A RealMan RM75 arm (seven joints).
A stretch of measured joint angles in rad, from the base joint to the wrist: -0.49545, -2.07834, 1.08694, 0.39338, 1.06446, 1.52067, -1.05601; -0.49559, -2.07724, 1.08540, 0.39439, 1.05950, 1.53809, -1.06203; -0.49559, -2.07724, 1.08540, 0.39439, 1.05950, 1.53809, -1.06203; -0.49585, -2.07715, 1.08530, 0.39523, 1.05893, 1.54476, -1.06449; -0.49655, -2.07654, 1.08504, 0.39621, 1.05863, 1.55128, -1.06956; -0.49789, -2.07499, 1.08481, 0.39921, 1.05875, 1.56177, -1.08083; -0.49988, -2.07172, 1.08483, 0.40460, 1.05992, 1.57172, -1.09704; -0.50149, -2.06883, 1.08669, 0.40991, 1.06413, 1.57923, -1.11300; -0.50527, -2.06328, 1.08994, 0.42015, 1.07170, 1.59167, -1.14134; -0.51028, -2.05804, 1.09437, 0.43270, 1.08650, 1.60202, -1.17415; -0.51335, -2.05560, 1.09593, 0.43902, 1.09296, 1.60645, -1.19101; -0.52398, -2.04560, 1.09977, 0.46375, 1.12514, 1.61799, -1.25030; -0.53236, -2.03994, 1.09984, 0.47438, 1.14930, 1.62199, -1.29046; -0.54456, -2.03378, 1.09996, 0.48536, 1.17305, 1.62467, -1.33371; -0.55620, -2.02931, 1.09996, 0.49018, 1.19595, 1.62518, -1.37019; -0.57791, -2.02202, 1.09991, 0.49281, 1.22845, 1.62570, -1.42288; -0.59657, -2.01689, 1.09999, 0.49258, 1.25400, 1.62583, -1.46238; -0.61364, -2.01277, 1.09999, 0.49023, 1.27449, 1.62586, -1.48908; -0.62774, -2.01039, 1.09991, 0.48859, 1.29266, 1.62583, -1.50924; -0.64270, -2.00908, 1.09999, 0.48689, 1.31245, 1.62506, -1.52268; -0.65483, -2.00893, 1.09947, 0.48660, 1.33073, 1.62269, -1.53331; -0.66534, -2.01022, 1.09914, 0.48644, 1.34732, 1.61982, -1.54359
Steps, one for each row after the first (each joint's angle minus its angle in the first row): -0.00014, 0.00110, -0.00154, 0.00101, -0.00496, 0.01742, -0.00602; -0.00014, 0.00110, -0.00154, 0.00101, -0.00496, 0.01742, -0.00602; -0.00040, 0.00119, -0.00164, 0.00185, -0.00553, 0.02409, -0.00848; -0.00110, 0.00180, -0.00190, 0.00283, -0.00583, 0.03061, -0.01355; -0.00244, 0.00335, -0.00213, 0.00583, -0.00571, 0.04110, -0.02482; -0.00443, 0.00662, -0.00211, 0.01122, -0.00454, 0.05105, -0.04103; -0.00604, 0.00951, -0.00025, 0.01653, -0.00033, 0.05856, -0.05699; -0.00982, 0.01506, 0.00300, 0.02677, 0.00724, 0.07100, -0.08533; -0.01483, 0.02030, 0.00743, 0.03932, 0.02204, 0.08135, -0.11814; -0.01790, 0.02274, 0.00899, 0.04564, 0.02850, 0.08578, -0.13500; -0.02853, 0.03274, 0.01283, 0.07037, 0.06068, 0.09732, -0.19429; -0.03691, 0.03840, 0.01290, 0.08100, 0.08484, 0.10132, -0.23445; -0.04911, 0.04456, 0.01302, 0.09198, 0.10859, 0.10400, -0.27770; -0.06075, 0.04903, 0.01302, 0.09680, 0.13149, 0.10451, -0.31418; -0.08246, 0.05632, 0.01297, 0.09943, 0.16399, 0.10503, -0.36687; -0.10112, 0.06145, 0.01305, 0.09920, 0.18954, 0.10516, -0.40637; -0.11819, 0.06557, 0.01305, 0.09685, 0.21003, 0.10519, -0.43307; -0.13229, 0.06795, 0.01297, 0.09521, 0.22820, 0.10516, -0.45323; -0.14725, 0.06926, 0.01305, 0.09351, 0.24799, 0.10439, -0.46667; -0.15938, 0.06941, 0.01253, 0.09322, 0.26627, 0.10202, -0.47730; -0.16989, 0.06812, 0.01220, 0.09306, 0.28286, 0.09915, -0.48758
